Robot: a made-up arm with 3 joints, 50 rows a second.
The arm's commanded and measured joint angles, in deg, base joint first. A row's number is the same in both.
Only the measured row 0 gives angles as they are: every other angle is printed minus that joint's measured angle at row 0.
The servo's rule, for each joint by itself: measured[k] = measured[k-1] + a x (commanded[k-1-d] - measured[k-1]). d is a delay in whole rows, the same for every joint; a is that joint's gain. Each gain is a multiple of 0.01, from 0.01 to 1. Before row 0 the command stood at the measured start. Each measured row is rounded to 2 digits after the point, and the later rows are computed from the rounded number. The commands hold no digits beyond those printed.
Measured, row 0: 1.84, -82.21, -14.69
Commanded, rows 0 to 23: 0.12, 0.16, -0.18; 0.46, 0.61, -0.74; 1.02, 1.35, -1.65; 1.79, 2.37, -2.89; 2.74, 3.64, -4.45; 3.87, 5.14, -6.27; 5.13, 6.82, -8.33; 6.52, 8.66, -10.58; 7.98, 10.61, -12.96; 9.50, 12.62, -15.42; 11.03, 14.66, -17.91; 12.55, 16.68, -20.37; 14.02, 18.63, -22.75; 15.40, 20.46, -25.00; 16.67, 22.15, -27.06; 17.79, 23.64, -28.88; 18.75, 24.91, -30.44; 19.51, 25.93, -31.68; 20.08, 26.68, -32.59; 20.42, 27.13, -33.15; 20.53, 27.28, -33.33; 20.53, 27.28, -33.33; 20.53, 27.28, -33.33; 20.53, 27.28, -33.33
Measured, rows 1 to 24: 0.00, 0.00, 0.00; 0.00, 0.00, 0.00; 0.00, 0.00, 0.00; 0.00, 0.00, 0.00; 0.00, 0.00, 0.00; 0.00, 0.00, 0.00; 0.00, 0.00, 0.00; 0.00, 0.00, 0.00; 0.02, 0.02, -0.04; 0.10, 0.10, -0.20; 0.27, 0.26, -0.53; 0.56, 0.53, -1.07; 0.97, 0.93, -1.85; 1.52, 1.48, -2.87; 2.21, 2.17, -4.13; 3.03, 3.01, -5.61; 3.97, 4.00, -7.30; 5.02, 5.12, -9.17; 6.16, 6.36, -11.18; 7.37, 7.70, -13.29; 8.63, 9.12, -15.47; 9.92, 10.59, -17.66; 11.20, 12.09, -19.82; 12.45, 13.59, -21.90
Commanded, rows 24 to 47: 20.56, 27.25, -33.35; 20.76, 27.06, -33.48; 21.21, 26.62, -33.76; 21.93, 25.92, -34.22; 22.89, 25.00, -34.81; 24.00, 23.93, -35.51; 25.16, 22.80, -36.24; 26.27, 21.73, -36.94; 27.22, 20.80, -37.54; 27.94, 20.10, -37.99; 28.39, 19.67, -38.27; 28.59, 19.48, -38.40; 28.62, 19.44, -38.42; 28.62, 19.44, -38.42; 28.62, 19.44, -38.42; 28.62, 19.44, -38.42; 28.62, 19.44, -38.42; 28.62, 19.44, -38.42; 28.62, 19.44, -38.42; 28.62, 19.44, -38.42; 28.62, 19.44, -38.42; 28.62, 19.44, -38.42; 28.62, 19.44, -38.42; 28.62, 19.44, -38.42
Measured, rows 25 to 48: 13.65, 15.06, -23.86; 14.76, 16.47, -25.66; 15.77, 17.80, -27.25; 16.65, 19.01, -28.61; 17.39, 20.09, -29.70; 17.99, 21.02, -30.53; 18.47, 21.83, -31.17; 18.86, 22.54, -31.67; 19.18, 23.15, -32.06; 19.48, 23.66, -32.39; 19.81, 24.04, -32.71; 20.21, 24.28, -33.06; 20.72, 24.37, -33.46; 21.34, 24.31, -33.93; 22.07, 24.11, -34.46; 22.87, 23.80, -35.03; 23.70, 23.41, -35.61; 24.51, 22.98, -36.16; 25.25, 22.55, -36.65; 25.88, 22.15, -37.05; 26.40, 21.80, -37.37; 26.82, 21.49, -37.61; 27.16, 21.22, -37.80; 27.44, 20.99, -37.94
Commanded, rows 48 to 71: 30.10, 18.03, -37.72; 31.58, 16.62, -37.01; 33.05, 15.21, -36.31; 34.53, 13.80, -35.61; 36.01, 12.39, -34.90; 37.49, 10.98, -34.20; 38.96, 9.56, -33.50; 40.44, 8.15, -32.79; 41.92, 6.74, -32.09; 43.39, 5.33, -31.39; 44.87, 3.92, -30.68; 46.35, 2.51, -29.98; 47.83, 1.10, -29.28; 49.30, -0.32, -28.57; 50.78, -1.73, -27.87; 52.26, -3.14, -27.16; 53.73, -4.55, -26.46; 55.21, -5.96, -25.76; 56.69, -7.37, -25.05; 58.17, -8.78, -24.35; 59.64, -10.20, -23.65; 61.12, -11.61, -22.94; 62.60, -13.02, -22.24; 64.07, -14.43, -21.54
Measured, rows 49 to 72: 27.66, 20.79, -38.05; 27.84, 20.61, -38.14; 27.99, 20.46, -38.20; 28.11, 20.33, -38.25; 28.21, 20.21, -38.29; 28.29, 20.11, -38.32; 28.35, 20.02, -38.34; 28.40, 19.94, -38.36; 28.72, 19.69, -38.21; 29.26, 19.29, -37.93; 29.98, 18.76, -37.56; 30.84, 18.12, -37.11; 31.82, 17.38, -36.60; 32.90, 16.55, -36.05; 34.05, 15.64, -35.46; 35.26, 14.67, -34.85; 36.53, 13.64, -34.22; 37.83, 12.56, -33.57; 39.17, 11.44, -32.91; 40.53, 10.28, -32.24; 41.92, 9.09, -31.56; 43.32, 7.87, -30.87; 44.74, 6.62, -30.18; 46.17, 5.35, -29.49
